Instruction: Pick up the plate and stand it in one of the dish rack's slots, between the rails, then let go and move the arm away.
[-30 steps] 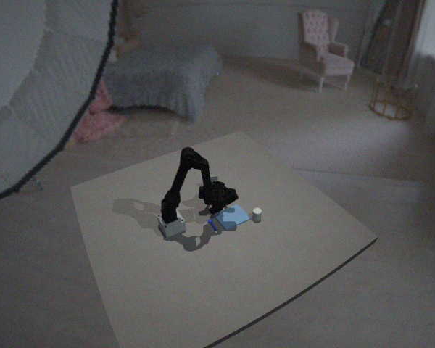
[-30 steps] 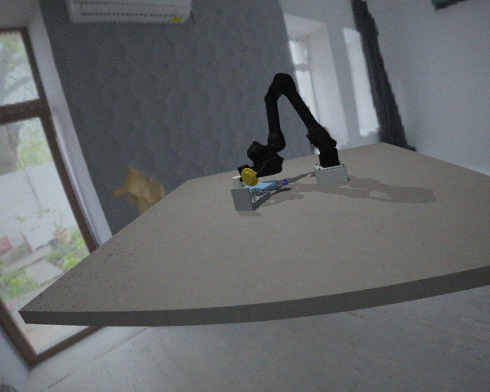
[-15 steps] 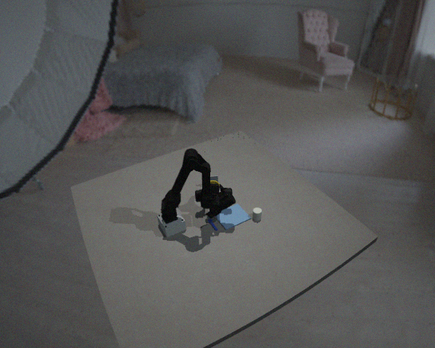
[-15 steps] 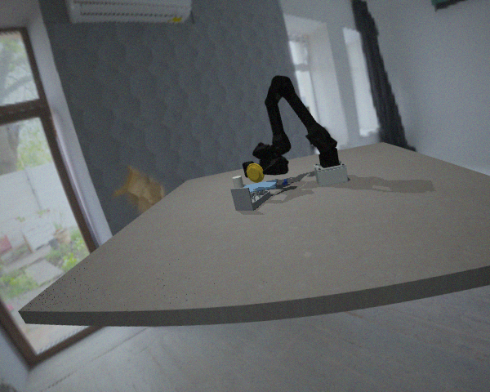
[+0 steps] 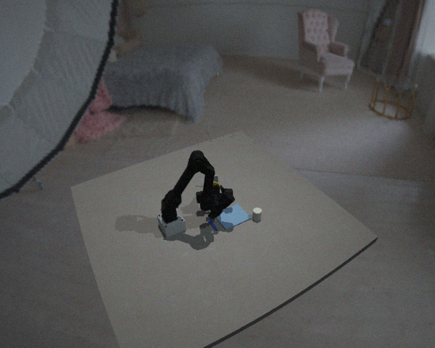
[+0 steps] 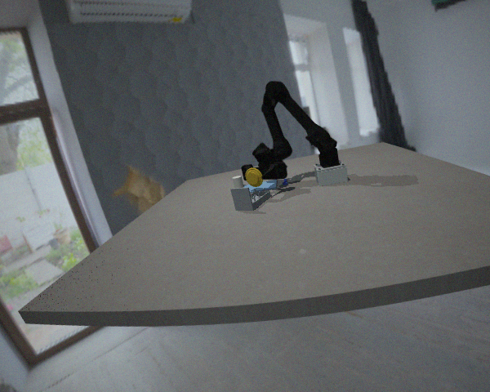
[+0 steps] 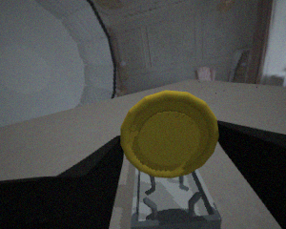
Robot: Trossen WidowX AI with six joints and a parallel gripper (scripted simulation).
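Now: the grey dish rack 60 mm below my gripper tip, 30 mm to the left of it and 10 mm ahead of it. The rest, counted from my gripper tip: yellow plate 10 mm to the right; then blue spoon 170 mm to the right, 110 mm behind, 80 mm below; then white cup 250 mm to the right, 110 mm ahead, 60 mm below.
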